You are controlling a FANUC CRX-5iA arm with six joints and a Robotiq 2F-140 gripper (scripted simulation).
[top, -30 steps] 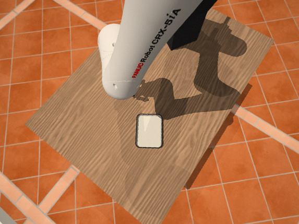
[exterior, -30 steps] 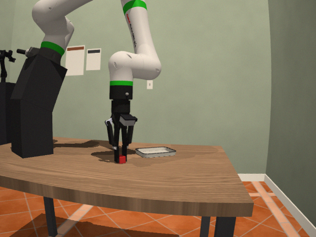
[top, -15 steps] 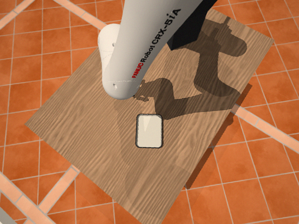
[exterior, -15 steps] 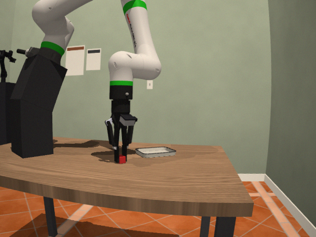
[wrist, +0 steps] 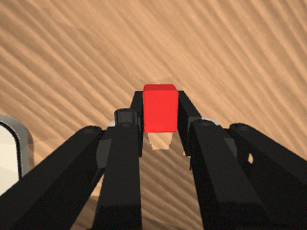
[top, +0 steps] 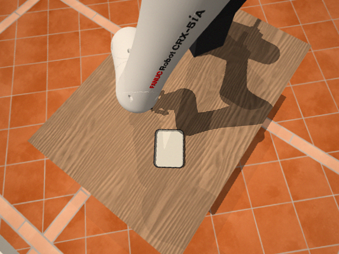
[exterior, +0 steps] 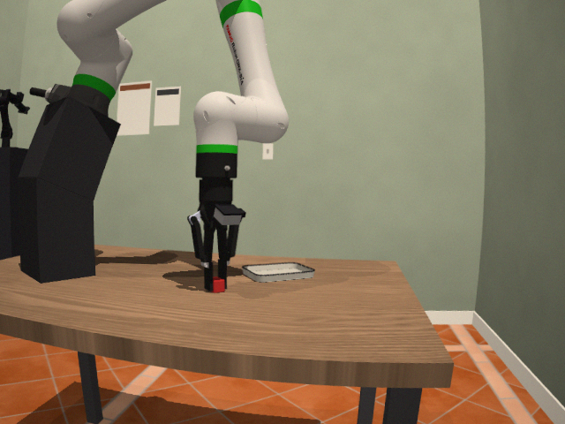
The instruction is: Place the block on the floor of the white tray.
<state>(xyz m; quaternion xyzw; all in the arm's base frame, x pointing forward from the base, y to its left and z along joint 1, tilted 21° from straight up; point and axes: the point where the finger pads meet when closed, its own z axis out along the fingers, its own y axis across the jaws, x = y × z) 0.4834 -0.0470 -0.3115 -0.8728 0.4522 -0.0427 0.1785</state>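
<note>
The white tray lies 180 mm to the left of my hand, 140 mm ahead of it and 20 mm below it. The rest, counted from my hand: red block: 20 mm below.
</note>
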